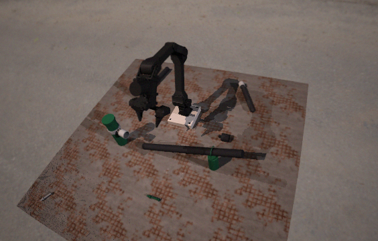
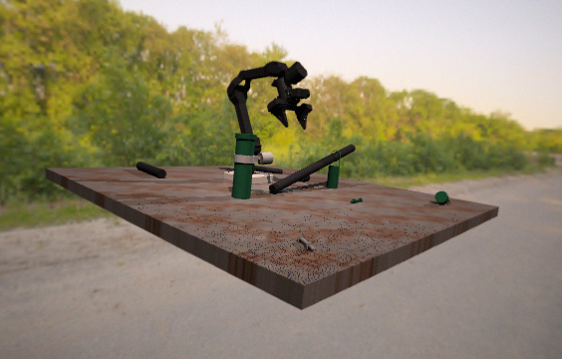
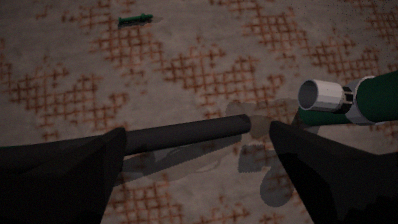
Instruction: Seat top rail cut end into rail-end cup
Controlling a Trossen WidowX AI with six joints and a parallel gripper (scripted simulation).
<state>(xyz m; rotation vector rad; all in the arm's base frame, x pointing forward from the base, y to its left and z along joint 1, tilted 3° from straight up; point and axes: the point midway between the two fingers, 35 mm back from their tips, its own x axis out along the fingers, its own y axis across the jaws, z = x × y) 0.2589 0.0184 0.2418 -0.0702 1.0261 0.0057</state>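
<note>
Right now the grey rail-end cup is 40 mm ahead of my gripper tip, 180 mm to the right of it and 110 mm below it. The rest, counted from my gripper tip: short green post (50 mm behind, 290 mm to the left, 130 mm below); small dark fitting (210 mm behind, 260 mm to the left, 220 mm below); green bolt (220 mm ahead, 120 mm to the left, 230 mm below).
</note>
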